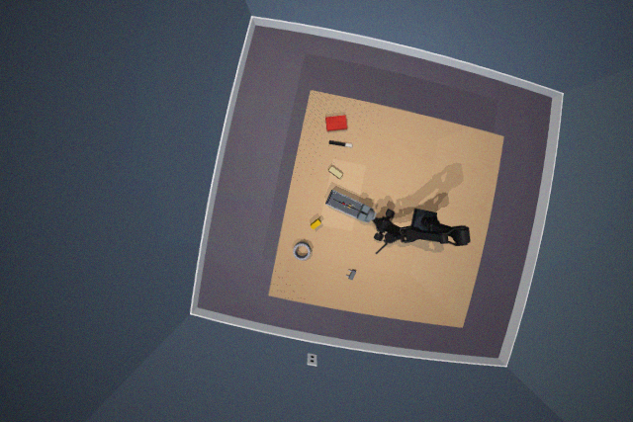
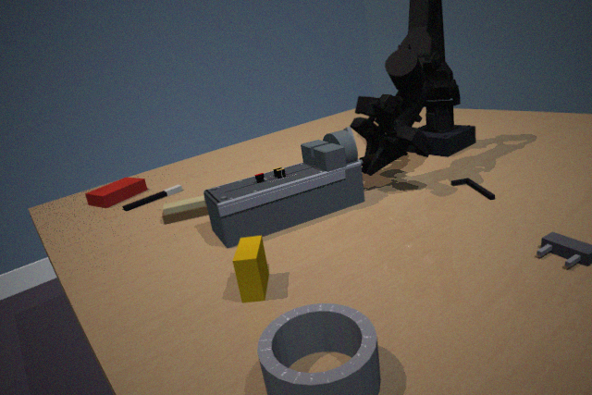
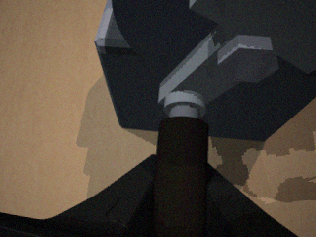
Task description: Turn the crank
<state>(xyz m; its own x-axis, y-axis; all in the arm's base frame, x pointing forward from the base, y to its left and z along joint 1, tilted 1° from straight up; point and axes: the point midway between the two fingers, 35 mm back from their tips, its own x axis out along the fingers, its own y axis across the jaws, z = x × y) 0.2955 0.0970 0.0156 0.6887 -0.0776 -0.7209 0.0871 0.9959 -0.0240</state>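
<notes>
My gripper tip is now 200 mm short of the red pointer, 40 mm below it and 30 mm to the left of it. Round my gripper tip: black hex key 130 mm to the left, 130 mm behind, 30 mm below; yellow block 300 mm ahead, 150 mm to the left, 10 mm below; black crank handle 20 mm behind, 20 mm above.
</notes>
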